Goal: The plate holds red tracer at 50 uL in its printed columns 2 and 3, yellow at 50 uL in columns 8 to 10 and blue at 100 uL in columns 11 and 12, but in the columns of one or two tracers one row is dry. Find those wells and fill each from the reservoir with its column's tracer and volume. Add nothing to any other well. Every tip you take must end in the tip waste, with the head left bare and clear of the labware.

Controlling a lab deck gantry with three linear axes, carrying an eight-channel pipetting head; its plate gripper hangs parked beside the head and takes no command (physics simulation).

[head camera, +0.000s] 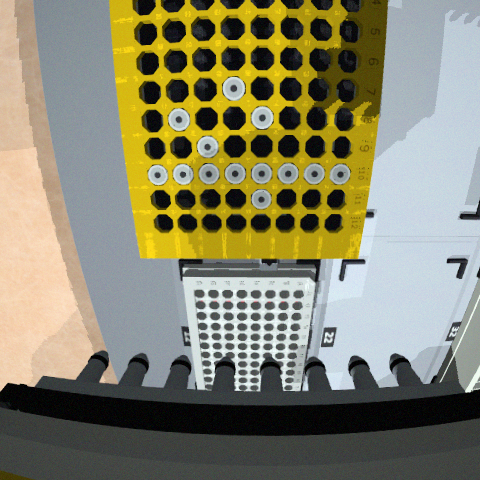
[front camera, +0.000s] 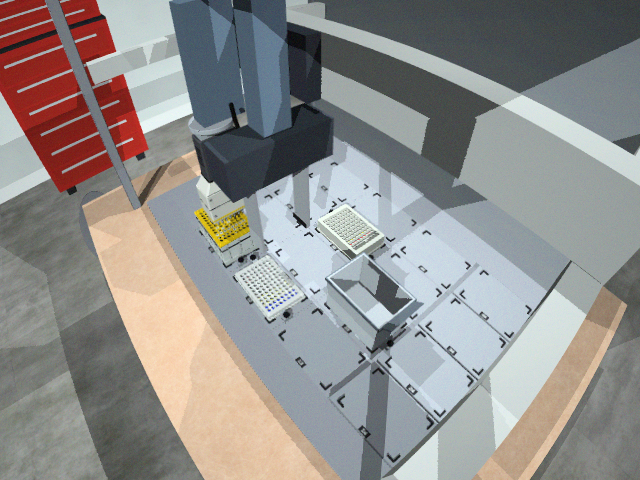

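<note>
The pipetting head (front camera: 216, 198) is over the yellow tip rack (front camera: 223, 241) (head camera: 250, 246). Its eight black nozzles (head camera: 270, 367) show bare in the head view. The rack has a full row of pale tips at 10 and several single tips at 7, 8, 9 and 11. The white plate (front camera: 268, 313) (head camera: 189, 305) lies beside the rack; blue wells show at its near end in the front view, and its dry wells cannot be told. The pale reservoir (front camera: 325, 231) stands farther back. The tip waste (front camera: 351, 317) is an open grey box. The plate gripper (front camera: 279, 236) hangs open and empty.
The tip waste's tall walls stand between the plate and the free deck positions at the right. Black corner brackets mark the deck positions, with label 22 (head camera: 328, 337) right of the plate. A red tool cabinet (front camera: 111, 111) stands beyond the wooden bench edge (front camera: 155, 330).
</note>
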